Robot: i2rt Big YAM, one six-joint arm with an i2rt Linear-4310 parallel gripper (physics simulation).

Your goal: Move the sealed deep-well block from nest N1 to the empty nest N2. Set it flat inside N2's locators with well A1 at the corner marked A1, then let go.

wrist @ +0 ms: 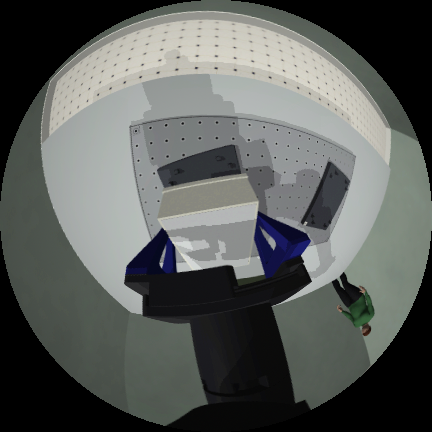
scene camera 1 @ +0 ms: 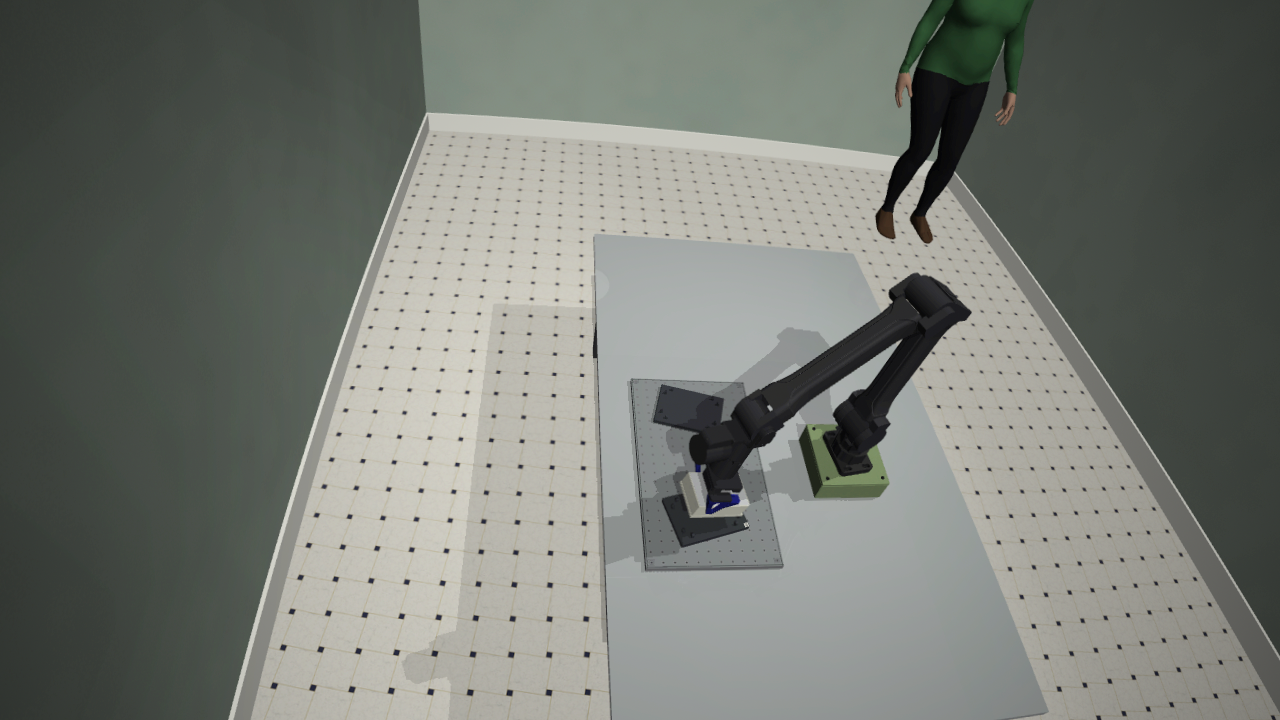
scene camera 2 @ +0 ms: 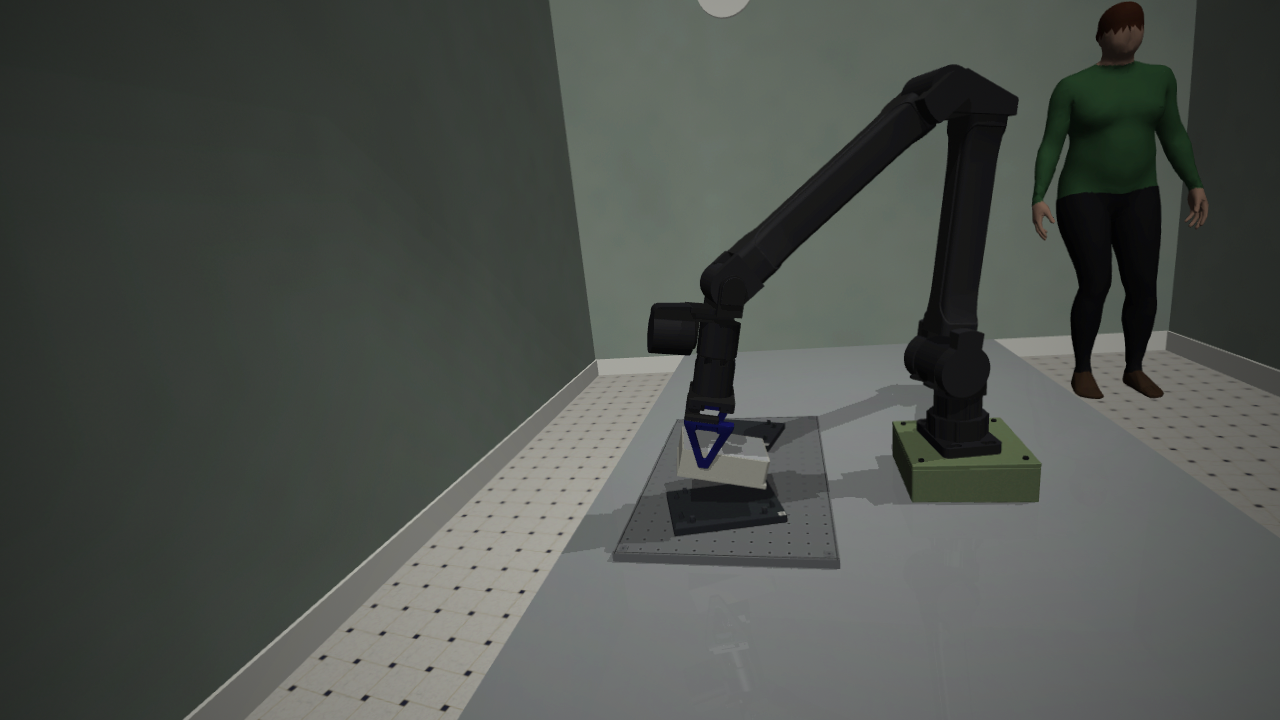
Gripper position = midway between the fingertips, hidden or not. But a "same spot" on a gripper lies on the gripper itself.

My gripper shows in the wrist view (209,216), in scene camera 1 and in scene camera 2. A white deep-well block shows in the wrist view, in scene camera 1 (694,490) and in scene camera 2. One and the same spot on the white deep-well block: (wrist: 211,222) is (scene camera 2: 688,437). One and the same spot on my gripper: (scene camera 2: 693,420) is (scene camera 1: 716,501).
